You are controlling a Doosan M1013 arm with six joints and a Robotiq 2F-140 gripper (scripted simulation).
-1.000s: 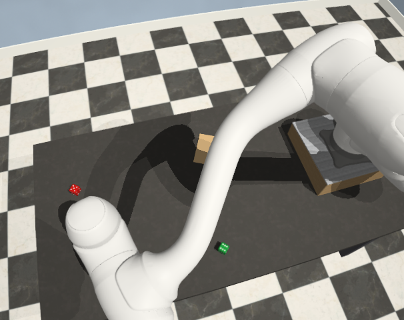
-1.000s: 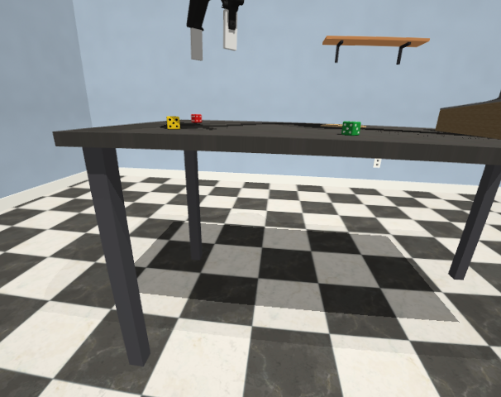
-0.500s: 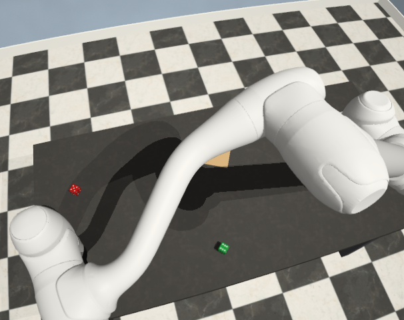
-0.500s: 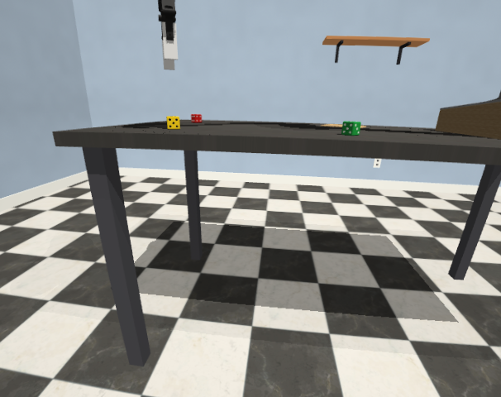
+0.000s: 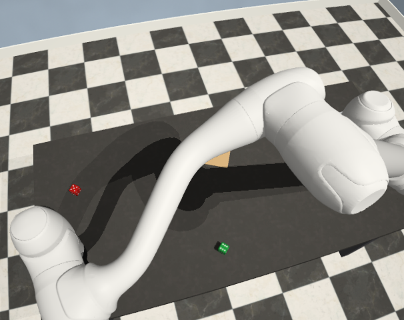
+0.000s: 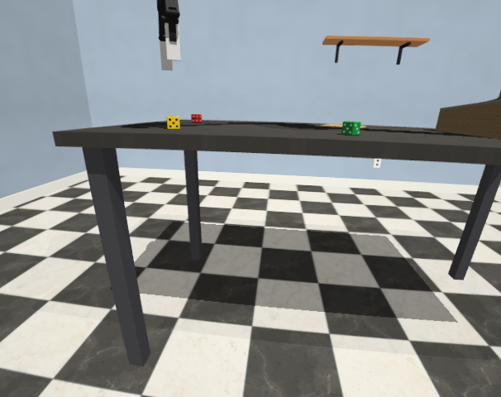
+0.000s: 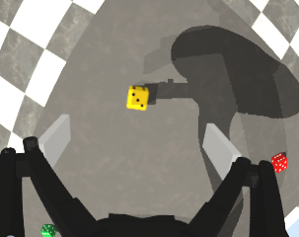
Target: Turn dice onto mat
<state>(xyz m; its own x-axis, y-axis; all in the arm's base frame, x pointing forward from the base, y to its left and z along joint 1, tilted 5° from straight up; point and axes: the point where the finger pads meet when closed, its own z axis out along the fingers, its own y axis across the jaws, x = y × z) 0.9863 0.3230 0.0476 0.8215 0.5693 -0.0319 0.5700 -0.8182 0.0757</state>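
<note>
Right now my hand is 14 cm above the yellow die. From my hand the other things lie so: tan mat (47 cm behind, 44 cm to the right, 15 cm below); red die (9 cm ahead, 34 cm to the right, 14 cm below); green die (42 cm behind, 3 cm to the right, 14 cm below).
</note>
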